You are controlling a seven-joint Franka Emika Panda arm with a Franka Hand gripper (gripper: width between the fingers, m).
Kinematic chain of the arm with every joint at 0, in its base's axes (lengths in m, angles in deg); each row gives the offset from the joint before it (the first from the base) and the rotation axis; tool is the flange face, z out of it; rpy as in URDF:
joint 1: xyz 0 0 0.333 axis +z
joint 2: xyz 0 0 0 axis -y
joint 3: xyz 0 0 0.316 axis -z
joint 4: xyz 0.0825 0 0 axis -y
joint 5: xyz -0.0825 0 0.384 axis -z
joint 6: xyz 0 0 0 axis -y
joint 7: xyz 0.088 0 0 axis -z
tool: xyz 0 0 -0.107 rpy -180 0 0
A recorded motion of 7 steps. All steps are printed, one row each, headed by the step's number.
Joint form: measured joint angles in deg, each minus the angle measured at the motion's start. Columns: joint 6, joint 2, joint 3, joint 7, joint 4, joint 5, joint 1.
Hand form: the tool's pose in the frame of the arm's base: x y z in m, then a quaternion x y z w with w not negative. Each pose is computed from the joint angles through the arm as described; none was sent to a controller.
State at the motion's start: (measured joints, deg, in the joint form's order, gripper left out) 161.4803 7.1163 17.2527 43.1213 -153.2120 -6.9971 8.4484
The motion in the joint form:
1: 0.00 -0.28 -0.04 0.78 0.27 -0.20 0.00
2: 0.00 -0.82 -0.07 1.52 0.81 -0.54 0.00
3: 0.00 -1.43 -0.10 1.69 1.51 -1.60 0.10
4: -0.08 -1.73 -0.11 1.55 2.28 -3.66 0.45
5: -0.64 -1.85 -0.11 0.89 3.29 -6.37 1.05
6: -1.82 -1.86 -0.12 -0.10 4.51 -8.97 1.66
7: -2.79 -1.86 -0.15 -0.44 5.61 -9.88 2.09
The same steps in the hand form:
1: 0.4339 -0.0711 0.3013 -0.86063 0.49033 -0.11015 0.08221
2: 0.4368 -0.0719 0.3010 -0.85623 0.49792 -0.10985 0.08291
3: 0.4407 -0.0726 0.3012 -0.85168 0.50521 -0.10971 0.08588
4: 0.4451 -0.0723 0.3039 -0.84496 0.51481 -0.11016 0.09418
5: 0.4504 -0.0704 0.3086 -0.83899 0.52257 -0.10881 0.10570
6: 0.4562 -0.0677 0.3145 -0.83558 0.52635 -0.10483 0.11736
7: 0.4618 -0.0648 0.3204 -0.83564 0.52508 -0.10369 0.12346

